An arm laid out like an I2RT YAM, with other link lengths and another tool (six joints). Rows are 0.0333 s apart.
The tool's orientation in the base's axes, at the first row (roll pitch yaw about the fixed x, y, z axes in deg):
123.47, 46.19, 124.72
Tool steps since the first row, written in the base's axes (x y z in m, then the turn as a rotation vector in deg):
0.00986, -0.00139, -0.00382, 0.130, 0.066, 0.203
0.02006, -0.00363, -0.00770, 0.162, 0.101, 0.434
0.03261, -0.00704, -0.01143, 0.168, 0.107, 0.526
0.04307, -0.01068, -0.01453, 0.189, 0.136, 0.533
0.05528, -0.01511, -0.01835, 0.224, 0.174, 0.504
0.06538, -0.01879, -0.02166, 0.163, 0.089, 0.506
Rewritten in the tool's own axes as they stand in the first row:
-0.00192, -0.00224, 0.01025, -0.160, 0.185, 0.051
-0.00442, -0.00517, 0.02070, -0.320, 0.350, -0.003
-0.00862, -0.00869, 0.03307, -0.385, 0.409, -0.032
-0.01257, -0.01227, 0.04326, -0.382, 0.439, -0.011
-0.01715, -0.01671, 0.05520, -0.353, 0.457, 0.038
-0.02084, -0.02049, 0.06514, -0.379, 0.382, -0.031

